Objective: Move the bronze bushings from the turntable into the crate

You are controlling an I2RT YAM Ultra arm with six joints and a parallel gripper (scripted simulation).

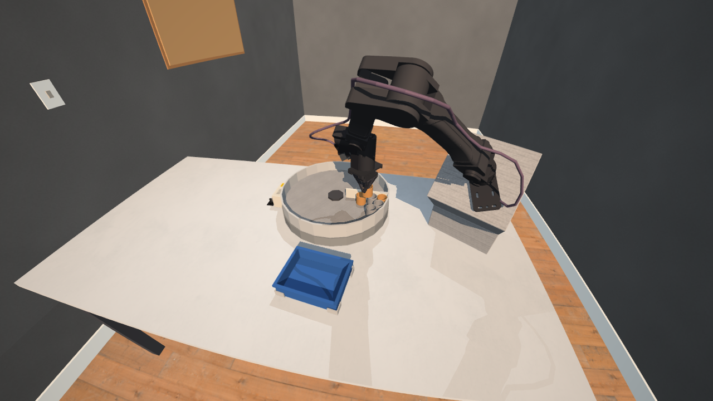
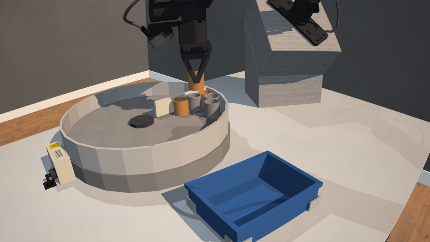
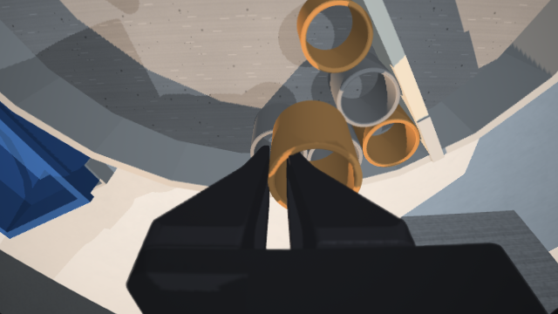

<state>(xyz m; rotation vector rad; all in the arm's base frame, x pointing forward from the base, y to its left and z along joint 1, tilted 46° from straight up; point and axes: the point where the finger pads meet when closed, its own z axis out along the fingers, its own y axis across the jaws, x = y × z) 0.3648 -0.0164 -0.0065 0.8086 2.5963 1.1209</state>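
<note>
The blue crate is 29 cm to the left of my hand, 13 cm below it and 7 cm ahead of it. Also, from my hand: round turntable (13 cm ahead, 10 cm below, 6 cm to the right).
</note>
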